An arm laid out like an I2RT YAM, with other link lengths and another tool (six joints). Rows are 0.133 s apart.
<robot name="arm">
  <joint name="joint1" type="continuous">
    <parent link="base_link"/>
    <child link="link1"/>
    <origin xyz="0 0 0.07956"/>
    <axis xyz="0 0 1"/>
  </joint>
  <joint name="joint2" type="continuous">
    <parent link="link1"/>
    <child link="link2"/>
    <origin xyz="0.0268 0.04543 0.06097"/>
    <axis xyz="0 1 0"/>
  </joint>
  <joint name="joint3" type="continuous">
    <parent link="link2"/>
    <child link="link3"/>
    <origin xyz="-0.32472 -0.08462 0"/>
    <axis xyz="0 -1 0"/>
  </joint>
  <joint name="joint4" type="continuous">
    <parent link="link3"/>
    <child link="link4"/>
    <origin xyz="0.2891 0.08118 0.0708"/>
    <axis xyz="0 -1 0"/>
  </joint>
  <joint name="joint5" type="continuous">
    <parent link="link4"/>
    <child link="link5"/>
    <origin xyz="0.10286 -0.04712 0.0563"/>
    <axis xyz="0 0 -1"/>
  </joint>
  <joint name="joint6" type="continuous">
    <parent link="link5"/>
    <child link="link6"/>
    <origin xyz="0.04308 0 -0.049"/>
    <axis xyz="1 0 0"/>
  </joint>
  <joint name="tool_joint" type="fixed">
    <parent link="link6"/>
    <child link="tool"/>
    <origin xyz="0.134 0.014 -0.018" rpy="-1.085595 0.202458 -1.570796"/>
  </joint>
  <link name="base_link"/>
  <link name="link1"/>
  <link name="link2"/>
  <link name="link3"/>
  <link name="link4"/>
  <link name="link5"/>
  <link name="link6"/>
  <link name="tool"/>
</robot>
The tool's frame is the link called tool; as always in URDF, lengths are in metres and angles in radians. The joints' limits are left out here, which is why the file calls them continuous.
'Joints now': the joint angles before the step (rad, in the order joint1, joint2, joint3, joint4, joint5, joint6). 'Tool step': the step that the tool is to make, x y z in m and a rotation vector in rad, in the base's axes. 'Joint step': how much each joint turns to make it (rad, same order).
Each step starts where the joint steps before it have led.
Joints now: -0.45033, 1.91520, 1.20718, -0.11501, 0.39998, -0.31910
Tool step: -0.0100, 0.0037, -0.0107, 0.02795, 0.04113, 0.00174
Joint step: -0.00463, 0.00202, -0.00477, -0.04241, -0.00957, -0.00005
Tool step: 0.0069, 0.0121, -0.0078, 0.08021, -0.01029, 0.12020
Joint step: -0.01745, 0.00005, -0.00392, -0.00406, -0.14680, -0.05981
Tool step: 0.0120, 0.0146, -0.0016, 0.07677, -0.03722, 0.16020
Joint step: -0.02019, 0.00068, 0.00006, 0.01092, -0.18119, -0.08466
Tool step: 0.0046, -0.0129, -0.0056, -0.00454, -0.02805, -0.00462
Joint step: -0.02108, 0.02709, 0.00012, 0.05407, -0.01799, -0.00618
